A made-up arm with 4 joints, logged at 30 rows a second.
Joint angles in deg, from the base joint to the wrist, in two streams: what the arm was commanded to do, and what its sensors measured. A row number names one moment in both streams.
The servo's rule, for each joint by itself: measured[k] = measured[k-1] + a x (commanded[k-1-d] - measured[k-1]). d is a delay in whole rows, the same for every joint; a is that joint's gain. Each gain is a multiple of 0.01, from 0.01 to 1. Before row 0 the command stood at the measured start. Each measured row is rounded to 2 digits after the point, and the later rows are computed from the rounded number. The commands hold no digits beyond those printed.
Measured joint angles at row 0: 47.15 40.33 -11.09 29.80
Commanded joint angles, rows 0 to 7: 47.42 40.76 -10.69 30.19; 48.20 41.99 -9.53 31.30; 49.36 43.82 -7.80 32.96; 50.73 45.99 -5.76 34.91; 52.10 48.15 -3.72 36.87; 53.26 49.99 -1.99 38.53; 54.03 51.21 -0.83 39.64; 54.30 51.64 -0.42 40.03
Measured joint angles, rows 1 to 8: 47.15 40.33 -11.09 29.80; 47.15 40.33 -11.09 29.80; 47.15 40.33 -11.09 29.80; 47.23 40.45 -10.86 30.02; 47.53 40.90 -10.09 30.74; 48.10 41.75 -8.76 31.98; 48.92 42.98 -7.02 33.62; 49.91 44.48 -5.11 35.44
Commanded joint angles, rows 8 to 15: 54.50 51.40 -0.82 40.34; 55.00 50.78 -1.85 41.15; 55.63 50.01 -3.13 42.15; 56.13 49.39 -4.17 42.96; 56.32 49.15 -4.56 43.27; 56.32 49.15 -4.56 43.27; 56.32 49.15 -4.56 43.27; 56.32 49.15 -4.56 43.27
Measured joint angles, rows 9 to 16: 50.95 46.08 -3.30 37.17; 51.90 47.57 -1.87 38.55; 52.64 48.75 -1.03 39.38; 53.22 49.52 -0.91 39.92; 53.77 49.89 -1.46 40.61; 54.35 49.92 -2.43 41.47; 54.90 49.77 -3.44 42.30; 55.34 49.59 -4.09 42.84
